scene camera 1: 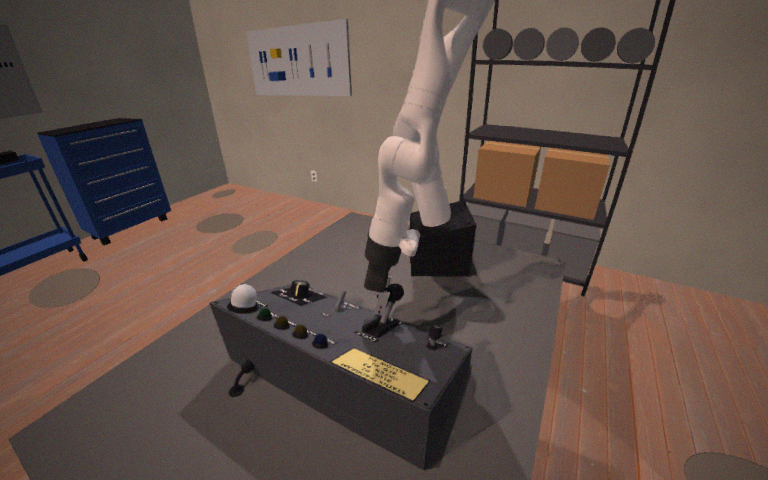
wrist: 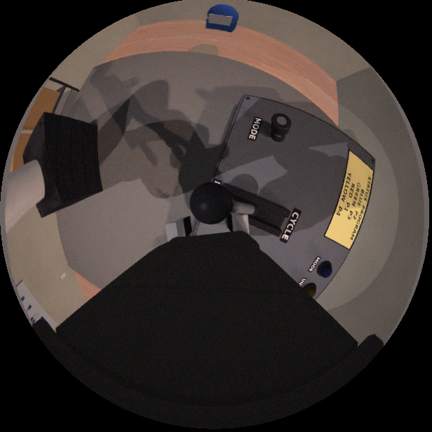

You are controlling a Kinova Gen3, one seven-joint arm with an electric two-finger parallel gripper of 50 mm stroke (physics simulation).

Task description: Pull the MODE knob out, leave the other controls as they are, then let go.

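Frame: origin at the arm's base, x ahead, y left, z up, level; centimetres.
Seen in the pictures: gripper, fingertip midpoint: (scene camera 1: 379, 305); arm's base, link origin: (scene camera 1: 436, 219).
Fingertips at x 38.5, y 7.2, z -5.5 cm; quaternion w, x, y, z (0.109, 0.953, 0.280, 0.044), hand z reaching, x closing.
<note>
Offsets run from my fingertips to a thing's top centre. "*": to the spot under its first point.
The black MODE knob {dx +1.8, dy +15.9, dz +3.7 cm} (scene camera 1: 434, 335) (wrist: 281, 122) stands up from the right part of the dark control box (scene camera 1: 317, 390) (wrist: 312, 185) in the scene view, beside its MODE label in the wrist view. My gripper (scene camera 1: 382, 305) (wrist: 208, 221) is open with nothing between its fingers. It is at the CYCLE lever, to the left of the MODE knob in the scene view and apart from it. The lever's black ball {dx -1.5, dy +3.3, dz +6.5 cm} (scene camera 1: 395, 292) (wrist: 211, 202) is very close to the fingers; whether they touch is unclear.
A toggle {dx +5.0, dy -7.9, dz +2.9 cm} (scene camera 1: 340, 301), the PROGRAM knob {dx +7.5, dy -19.7, dz +3.0 cm} (scene camera 1: 298, 289) and a white dome {* dx +23.4, dy -16.7, dz +9.4 cm} (scene camera 1: 243, 297) stand farther left on the box. Several coloured lamps line its front. A yellow card {dx +18.5, dy +14.7, dz +7.2 cm} (scene camera 1: 382, 373) (wrist: 351, 200) lies on it. The black arm base (scene camera 1: 441, 249) (wrist: 72, 160) stands behind.
</note>
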